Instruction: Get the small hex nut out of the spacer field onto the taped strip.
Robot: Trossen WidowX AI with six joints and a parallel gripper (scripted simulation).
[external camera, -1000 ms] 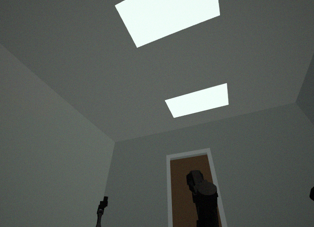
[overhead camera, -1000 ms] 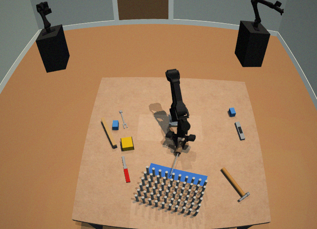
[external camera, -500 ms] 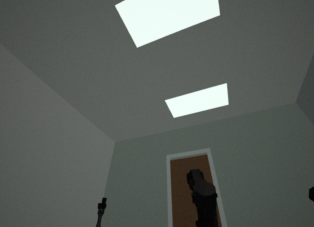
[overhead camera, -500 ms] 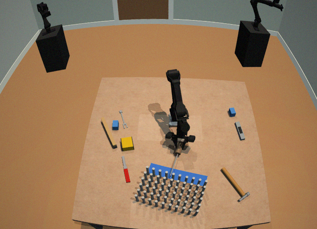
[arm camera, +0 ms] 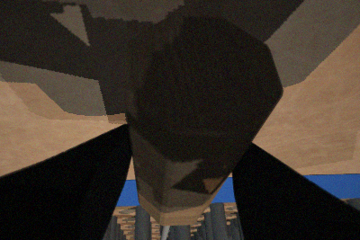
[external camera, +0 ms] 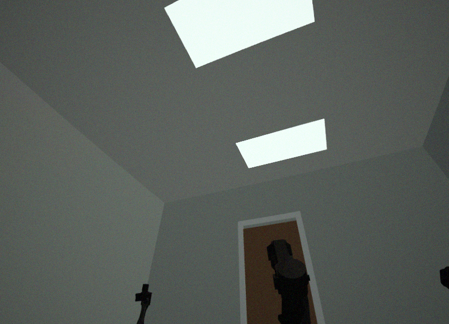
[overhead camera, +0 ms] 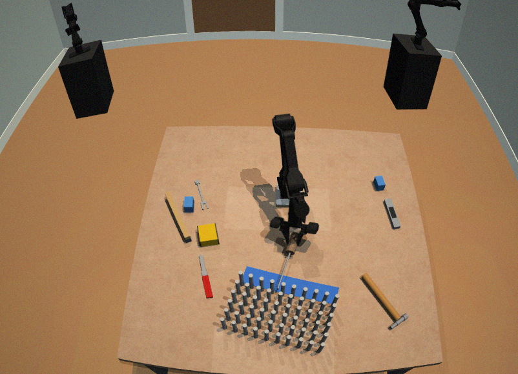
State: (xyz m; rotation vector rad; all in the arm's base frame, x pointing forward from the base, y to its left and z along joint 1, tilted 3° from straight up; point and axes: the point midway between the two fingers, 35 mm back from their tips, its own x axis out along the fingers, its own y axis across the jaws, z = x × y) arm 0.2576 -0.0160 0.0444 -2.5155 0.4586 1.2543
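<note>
My gripper tip is 17 cm short of the blue taped strip, 3 cm to the left of it and 3 cm above it. Round my gripper tip: hook tool 9 cm ahead, 4 cm to the right; then red-handled tool 36 cm to the right, 9 cm ahead, 3 cm below; then hex nut 30 cm ahead, 12 cm to the right, 3 cm below.
</note>
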